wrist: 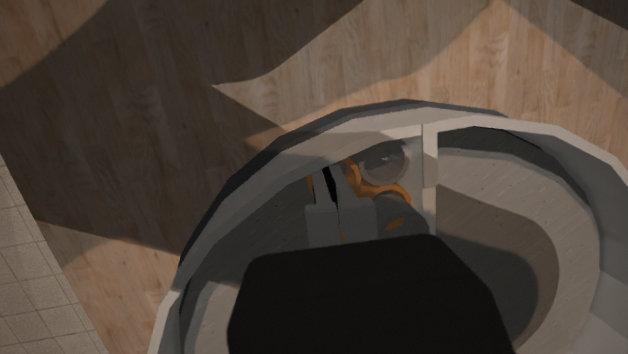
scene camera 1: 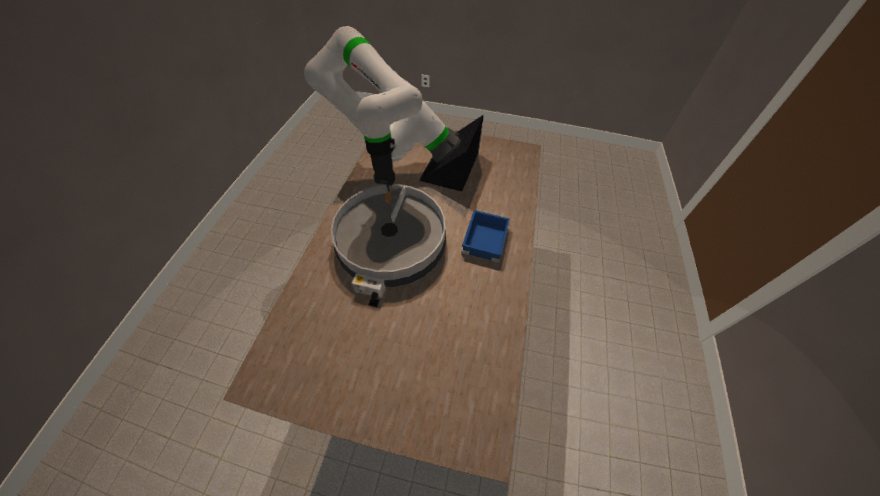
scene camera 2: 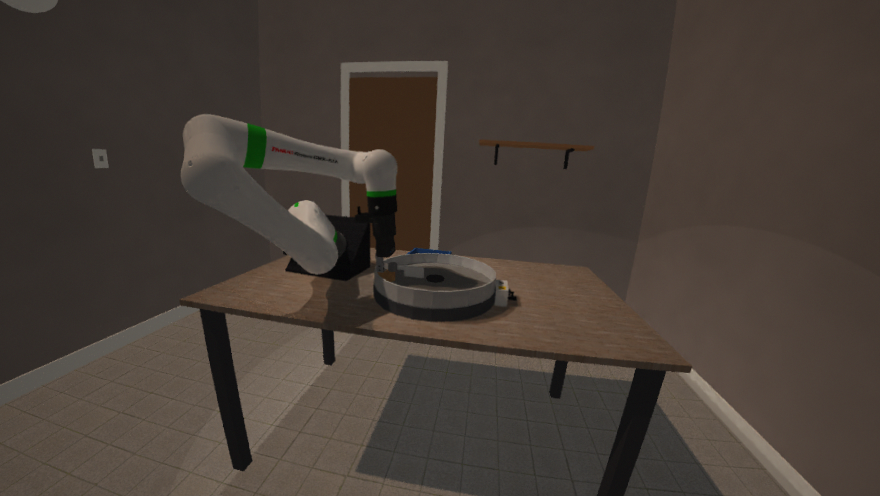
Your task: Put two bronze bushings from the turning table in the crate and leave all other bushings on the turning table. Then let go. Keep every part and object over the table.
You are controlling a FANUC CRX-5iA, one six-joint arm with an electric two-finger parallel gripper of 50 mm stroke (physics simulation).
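Places are measured from the arm's base along level axes (x left, y ahead, z down), in centimetres.
Pixels of known places: gripper, fingertip midpoint: (wrist: 326, 184) (scene camera 1: 389, 189) (scene camera 2: 380, 271); arm's base, origin of the base link: (scene camera 1: 447, 150).
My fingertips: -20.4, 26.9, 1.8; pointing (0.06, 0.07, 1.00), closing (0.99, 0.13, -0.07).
Ahead of a thing's pixels: the offset from my fingertips to its middle, as dx, dy, dz. "spot": to the spot under its first point.
My gripper (scene camera 1: 388, 187) (scene camera 2: 379, 262) (wrist: 326, 184) points down inside the turning table (scene camera 1: 354, 237) (scene camera 2: 431, 298) (wrist: 577, 220), near its rim on the robot's side. Its fingers are nearly together, shut on a bronze bushing {+0.5, +0.1, +1.6} (wrist: 352, 175); orange shows on both sides of them. How they grip it is mostly hidden, and I cannot tell whether it is raised. More bronze {+3.4, +2.9, +1.6} (wrist: 402, 192) shows to the right, beside two grey bushings {+3.7, -0.3, +1.6} (wrist: 385, 167) {+3.2, +3.4, -0.9} (wrist: 392, 206). In scene camera 1, bronze parts {spot: -0.2, +2.5, +2.5} (scene camera 1: 388, 198) show below the fingers. The blue crate {+40.6, +13.1, +5.7} (scene camera 1: 505, 231) (scene camera 2: 429, 251) stands apart; its inside shows no bushing.
A pale divider bar {spot: +5.4, +6.9, +0.5} (scene camera 1: 399, 204) (wrist: 429, 155) stands inside the turning table, close to the right of the bushings. The raised rim {spot: +0.1, -2.0, +0.1} (wrist: 320, 150) runs close behind the fingers. A small white control box {spot: +2.2, +43.3, +2.5} (scene camera 1: 368, 285) (scene camera 2: 502, 293) is at the turning table's outer side. The black robot mount (scene camera 1: 456, 163) stands behind.
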